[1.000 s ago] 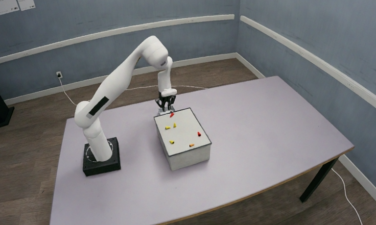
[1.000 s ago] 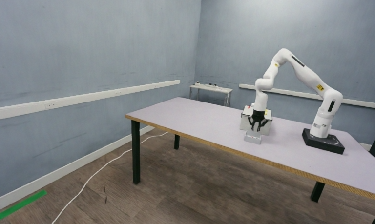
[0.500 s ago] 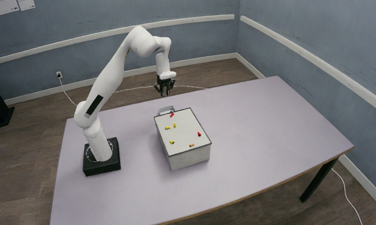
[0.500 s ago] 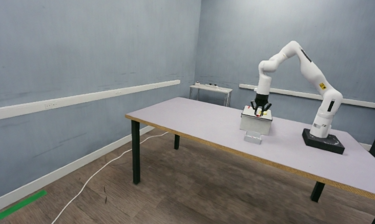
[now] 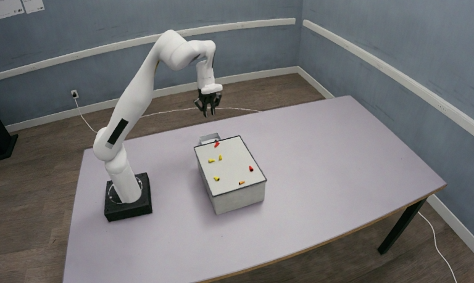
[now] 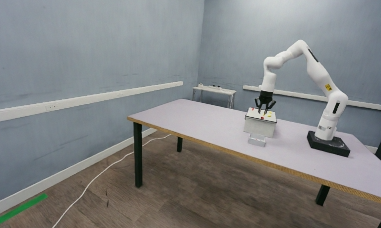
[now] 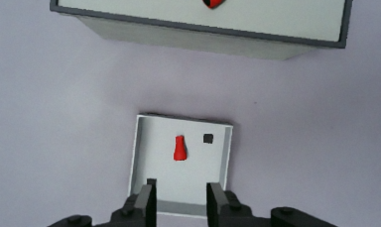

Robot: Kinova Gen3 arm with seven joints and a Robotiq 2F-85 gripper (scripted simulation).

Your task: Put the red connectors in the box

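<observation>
Right now my hand is 26 cm to the left of the grey tool case, 12 cm above it and 2 cm past it. The rest, counted from my hand: orange connector (38 cm to the right, 9 cm below, 2 cm behind).
</observation>
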